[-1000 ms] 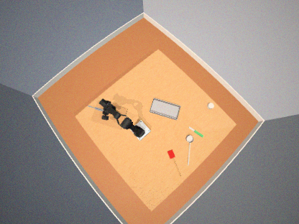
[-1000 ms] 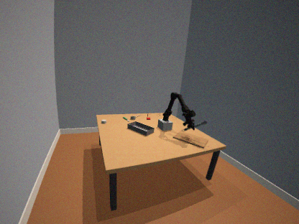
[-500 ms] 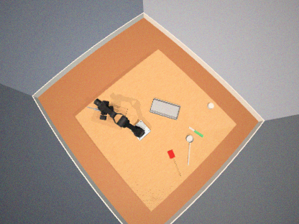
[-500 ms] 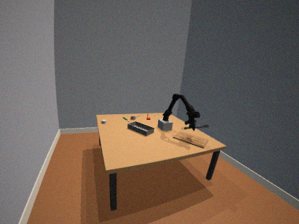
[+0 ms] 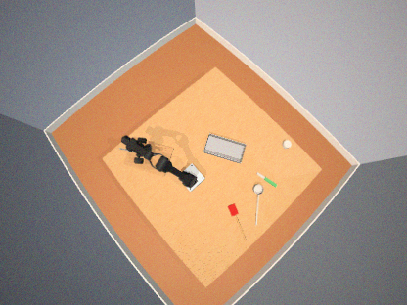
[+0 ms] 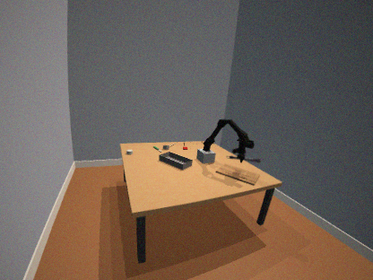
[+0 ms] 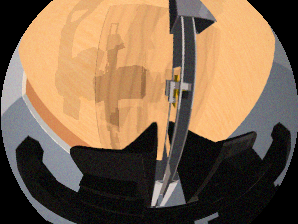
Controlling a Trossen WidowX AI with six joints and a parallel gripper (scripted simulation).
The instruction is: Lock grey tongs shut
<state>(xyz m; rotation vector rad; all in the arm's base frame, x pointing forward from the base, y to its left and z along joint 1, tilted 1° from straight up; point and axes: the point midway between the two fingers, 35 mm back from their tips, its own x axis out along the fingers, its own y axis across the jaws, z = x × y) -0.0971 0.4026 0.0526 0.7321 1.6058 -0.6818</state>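
My gripper tip is 1 cm to the left of the wooden board and 11 cm above it. Also, from my gripper tip: white cup (84 cm ahead, 77 cm to the right, 10 cm below); then red-headed tool (12 cm ahead, 84 cm to the right, 11 cm below); then grey roasting tin (46 cm ahead, 42 cm to the right, 9 cm below).
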